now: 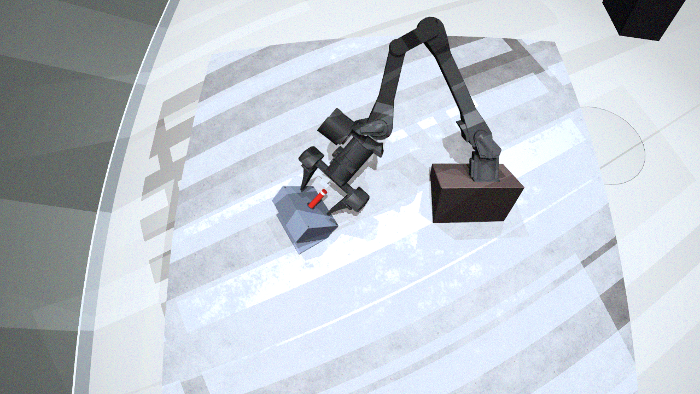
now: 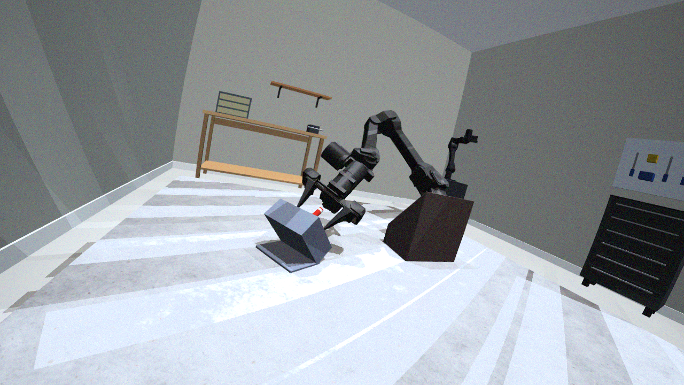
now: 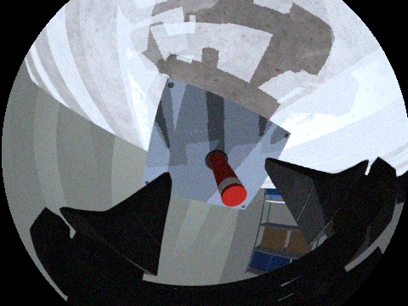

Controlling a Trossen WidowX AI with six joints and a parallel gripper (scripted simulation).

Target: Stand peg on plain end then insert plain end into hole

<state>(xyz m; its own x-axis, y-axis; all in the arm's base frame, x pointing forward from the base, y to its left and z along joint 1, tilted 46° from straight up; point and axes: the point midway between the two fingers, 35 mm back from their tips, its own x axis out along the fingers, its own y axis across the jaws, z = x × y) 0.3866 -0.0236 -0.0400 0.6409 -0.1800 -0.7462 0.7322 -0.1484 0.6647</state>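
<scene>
Now: gripper tip 10 mm to the left of the red peg, 10 mm below it and 10 mm past it. Round my gripper tip: sloped panel 30 mm below, 30 mm ahead, 20 mm to the left.
</scene>
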